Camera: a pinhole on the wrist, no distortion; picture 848 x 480 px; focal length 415.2 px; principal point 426.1 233.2 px. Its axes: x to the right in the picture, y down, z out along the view. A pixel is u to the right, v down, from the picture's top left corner.
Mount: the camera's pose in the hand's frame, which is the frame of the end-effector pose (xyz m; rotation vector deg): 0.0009 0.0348 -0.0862 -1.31 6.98 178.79
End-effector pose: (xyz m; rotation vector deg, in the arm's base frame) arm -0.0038 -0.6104 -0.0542 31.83 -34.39 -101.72
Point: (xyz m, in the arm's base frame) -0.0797 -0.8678 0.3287
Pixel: 180 35
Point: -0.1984 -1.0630 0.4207
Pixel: 68 68
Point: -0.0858 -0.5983 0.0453
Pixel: 414 329
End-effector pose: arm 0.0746 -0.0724 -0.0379 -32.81 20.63 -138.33
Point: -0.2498 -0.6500 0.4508
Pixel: outside the picture
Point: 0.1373 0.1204 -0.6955
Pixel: behind the camera
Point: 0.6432 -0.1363 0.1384
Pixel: 661 88
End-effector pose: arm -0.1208 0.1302 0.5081 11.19 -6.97 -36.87
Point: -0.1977 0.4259 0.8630
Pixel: 643 44
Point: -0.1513 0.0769 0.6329
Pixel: 391 395
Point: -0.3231 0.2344 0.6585
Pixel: 776 336
